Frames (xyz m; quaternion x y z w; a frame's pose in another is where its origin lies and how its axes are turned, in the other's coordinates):
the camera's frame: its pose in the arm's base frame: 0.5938 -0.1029 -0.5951 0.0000 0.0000 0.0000 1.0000
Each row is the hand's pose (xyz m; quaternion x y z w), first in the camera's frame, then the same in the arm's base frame.
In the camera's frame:
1: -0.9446 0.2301 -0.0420 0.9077 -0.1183 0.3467 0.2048
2: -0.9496 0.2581 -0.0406 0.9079 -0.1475 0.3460 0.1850
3: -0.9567 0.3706 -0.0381 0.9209 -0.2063 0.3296 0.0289
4: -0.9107 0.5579 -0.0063 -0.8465 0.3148 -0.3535 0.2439
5: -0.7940 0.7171 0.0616 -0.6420 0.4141 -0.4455 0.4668
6: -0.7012 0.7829 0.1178 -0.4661 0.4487 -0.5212 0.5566
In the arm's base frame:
1: -0.3508 0.1272 -0.6371 0.9077 -0.1183 0.3467 0.2048
2: -0.3558 0.1552 -0.6357 0.9079 -0.1475 0.3460 0.1850
3: -0.3629 0.2677 -0.6332 0.9209 -0.2063 0.3296 0.0289
4: -0.3169 0.4550 -0.6014 -0.8465 0.3148 -0.3535 0.2439
5: -0.2002 0.6142 -0.5335 -0.6420 0.4141 -0.4455 0.4668
6: -0.1074 0.6800 -0.4773 -0.4661 0.4487 -0.5212 0.5566

